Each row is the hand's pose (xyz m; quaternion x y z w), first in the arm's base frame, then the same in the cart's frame.
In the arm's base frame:
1: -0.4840 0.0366 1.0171 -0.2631 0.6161 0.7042 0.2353
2: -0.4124 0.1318 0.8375 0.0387 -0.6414 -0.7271 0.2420
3: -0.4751 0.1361 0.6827 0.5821 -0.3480 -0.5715 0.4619
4: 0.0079 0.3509 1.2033 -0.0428 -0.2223 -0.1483 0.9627
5: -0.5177 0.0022 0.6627 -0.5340 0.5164 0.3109 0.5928
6: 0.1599 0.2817 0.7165 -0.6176 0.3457 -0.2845 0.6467
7: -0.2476 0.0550 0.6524 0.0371 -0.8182 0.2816 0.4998
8: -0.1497 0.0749 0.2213 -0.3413 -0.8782 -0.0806 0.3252
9: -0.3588 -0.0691 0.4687 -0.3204 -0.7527 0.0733 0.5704
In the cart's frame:
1: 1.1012 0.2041 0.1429 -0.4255 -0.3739 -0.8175 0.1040
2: 1.0100 0.3977 0.1179 -0.4439 -0.0442 -0.7364 0.5085
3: 0.8775 0.4674 0.1920 0.1204 0.1986 -0.9236 0.3048
4: 1.4733 0.4923 -0.2494 0.1528 0.5435 -0.2317 0.7922
5: 0.7840 0.3607 0.1951 0.0843 0.6944 0.6697 0.2494
6: 1.0440 0.7478 -0.3730 -0.3679 0.8103 0.2681 0.3689
7: 0.8292 0.4863 -0.0458 0.2915 -0.3064 -0.1398 0.8953
8: 0.4898 0.7657 -0.0965 -0.2638 -0.3136 -0.1323 0.9025
9: 0.5982 0.4568 0.0394 -0.0585 -0.1163 -0.0271 0.9911

